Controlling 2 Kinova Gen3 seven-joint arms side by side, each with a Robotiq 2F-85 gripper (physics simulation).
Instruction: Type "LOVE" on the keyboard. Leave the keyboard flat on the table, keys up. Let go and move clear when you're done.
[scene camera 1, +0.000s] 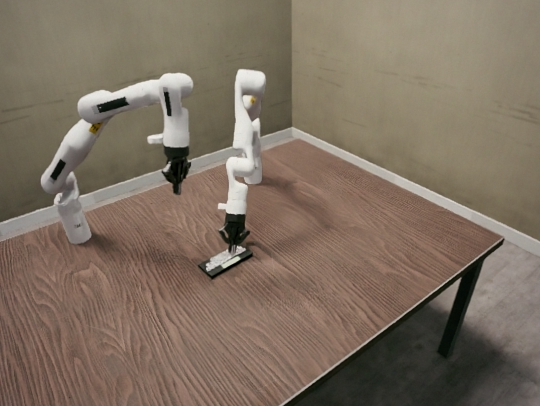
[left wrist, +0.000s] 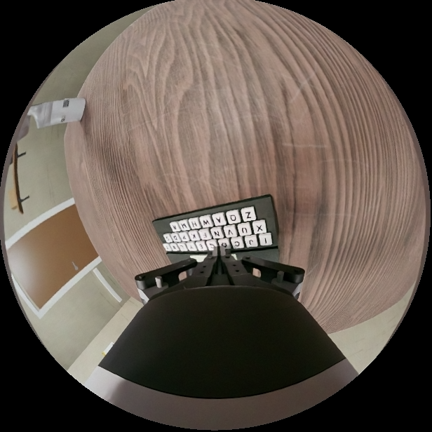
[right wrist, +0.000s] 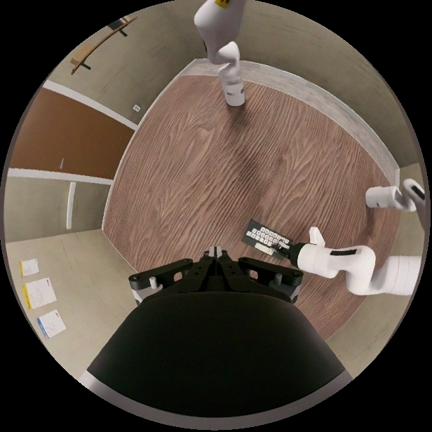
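Pixels of known places: left gripper, fingertip midpoint: (scene camera 1: 231, 254); right gripper, fingertip midpoint: (scene camera 1: 177, 194); left arm's base, origin of the base link: (scene camera 1: 253, 179); right arm's base, origin of the base link: (scene camera 1: 80, 237).
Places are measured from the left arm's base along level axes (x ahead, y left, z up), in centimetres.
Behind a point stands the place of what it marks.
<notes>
The black keyboard (scene camera 1: 218, 263) @[x 53.7, y -39.8, z 1.9 cm] (left wrist: 268, 214) (right wrist: 265, 236) lies flat, its white letter keys up, with a pale bar along one long side. My left gripper (scene camera 1: 232, 250) @[x 52.5, y -33.8, z 2.8 cm] (left wrist: 218, 253) (right wrist: 272, 246) is shut and empty, pointing down at the keyboard. Its fingertips are at the key row nearest the pale bar, overlapping the O key (left wrist: 224, 243) in the left wrist view and partly hiding the key beside it. Whether they touch or press a key I cannot tell. My right gripper (scene camera 1: 177, 191) @[x 54.1, y -50.1, z 35.5 cm] (right wrist: 215, 253) is shut and empty, high above the table, up and left of the keyboard in the scene view.
The wooden table (scene camera 1: 350, 280) @[x 83.4, y -1.6, z 0.0 cm] (left wrist: 215, 125) (right wrist: 200, 165) carries both arms. The right arm's base (scene camera 1: 76, 222) @[x 11.3, y -84.1, z 10.2 cm] stands at the left. The left arm's base (scene camera 1: 254, 172) @[x 4.4, y -1.1, z 6.6 cm] stands behind the keyboard, near the wall. The table's near edge runs along the lower right in the scene view.
</notes>
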